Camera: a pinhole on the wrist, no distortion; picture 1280 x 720 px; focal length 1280.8 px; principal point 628.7 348.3 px. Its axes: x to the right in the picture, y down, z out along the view. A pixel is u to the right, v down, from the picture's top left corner.
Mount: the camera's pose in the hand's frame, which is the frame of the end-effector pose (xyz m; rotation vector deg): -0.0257 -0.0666 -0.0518 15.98 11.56 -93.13
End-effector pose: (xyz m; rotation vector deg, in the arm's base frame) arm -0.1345 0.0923 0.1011 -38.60 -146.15 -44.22
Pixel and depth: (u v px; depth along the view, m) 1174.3 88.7 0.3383
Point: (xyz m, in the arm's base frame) -0.2487 -0.0334 -0.2540
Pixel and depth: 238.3 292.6 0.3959
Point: -0.2045 0.2381 -0.2340
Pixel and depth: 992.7 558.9 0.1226
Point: -0.2099 0.0195 -0.0050
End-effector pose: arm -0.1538 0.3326 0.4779 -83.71 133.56 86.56
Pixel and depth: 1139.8 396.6 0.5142
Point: -0.0064 0.5936 0.0004
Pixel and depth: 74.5 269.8 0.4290
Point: -0.2896 0.6714 0.2757
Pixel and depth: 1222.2 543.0 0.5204
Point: -0.0094 0.5482 -0.0528
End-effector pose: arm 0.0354 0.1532 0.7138 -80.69 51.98 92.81
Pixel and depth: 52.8 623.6 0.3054
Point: -0.0593 0.4233 0.7193
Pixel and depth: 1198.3 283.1 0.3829
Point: 0.2366 0.5264 0.8176
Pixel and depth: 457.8 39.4 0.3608
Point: 0.0246 0.4633 0.8796
